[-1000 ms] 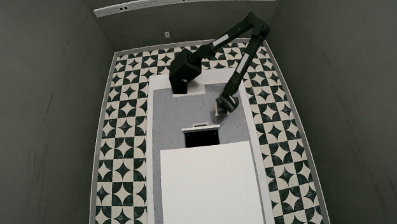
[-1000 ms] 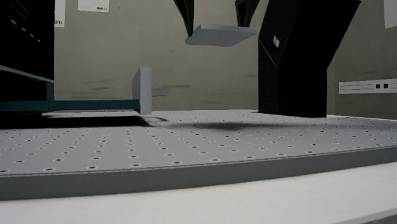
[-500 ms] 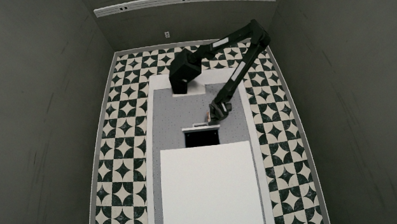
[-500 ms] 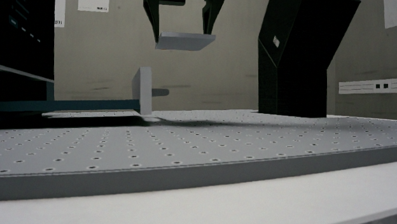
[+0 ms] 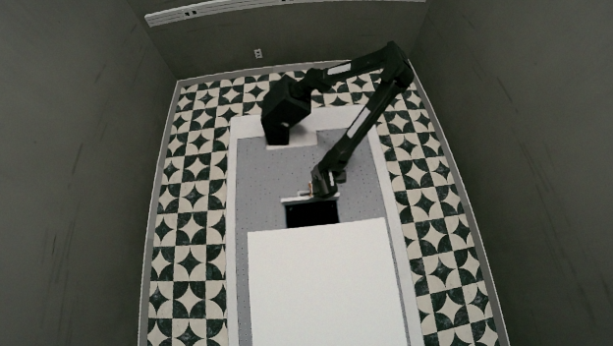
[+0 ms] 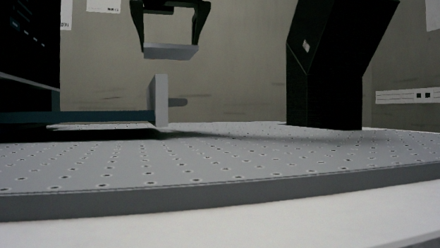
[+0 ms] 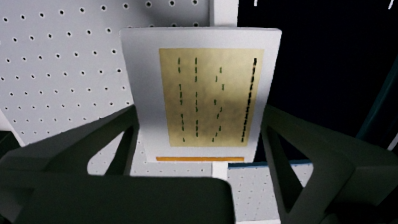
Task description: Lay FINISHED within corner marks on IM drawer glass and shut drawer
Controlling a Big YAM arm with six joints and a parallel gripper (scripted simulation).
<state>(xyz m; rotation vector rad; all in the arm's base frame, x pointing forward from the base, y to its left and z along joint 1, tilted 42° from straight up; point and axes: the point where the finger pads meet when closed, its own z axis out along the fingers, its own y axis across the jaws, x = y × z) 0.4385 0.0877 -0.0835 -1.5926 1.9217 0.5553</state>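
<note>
The drawer is 130 mm ahead of my hand, 60 mm to the right of it and 100 mm below it. Round my hand: cassette FINISHED 10 mm below.
</note>
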